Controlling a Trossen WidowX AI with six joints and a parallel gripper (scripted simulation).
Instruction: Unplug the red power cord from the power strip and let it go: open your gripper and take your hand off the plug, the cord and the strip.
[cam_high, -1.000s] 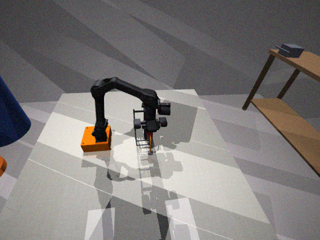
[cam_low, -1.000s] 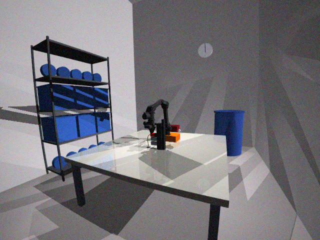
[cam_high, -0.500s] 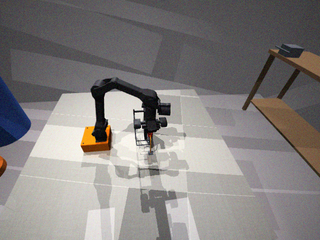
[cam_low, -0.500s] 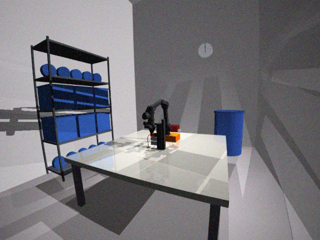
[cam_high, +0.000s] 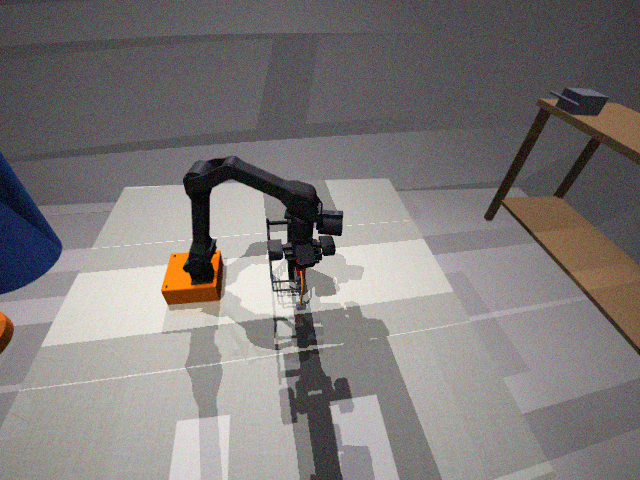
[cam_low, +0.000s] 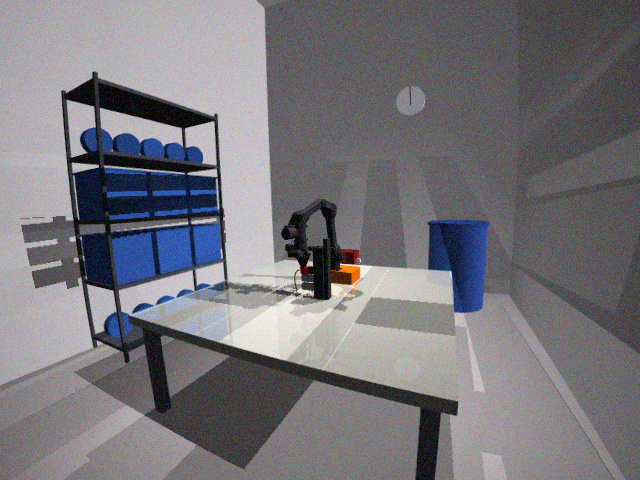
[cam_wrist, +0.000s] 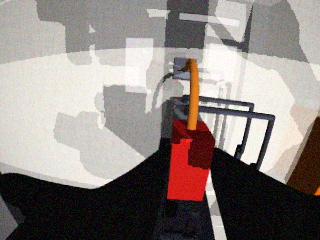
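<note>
Right now my gripper tip is 3 cm to the right of the red plug.
</note>
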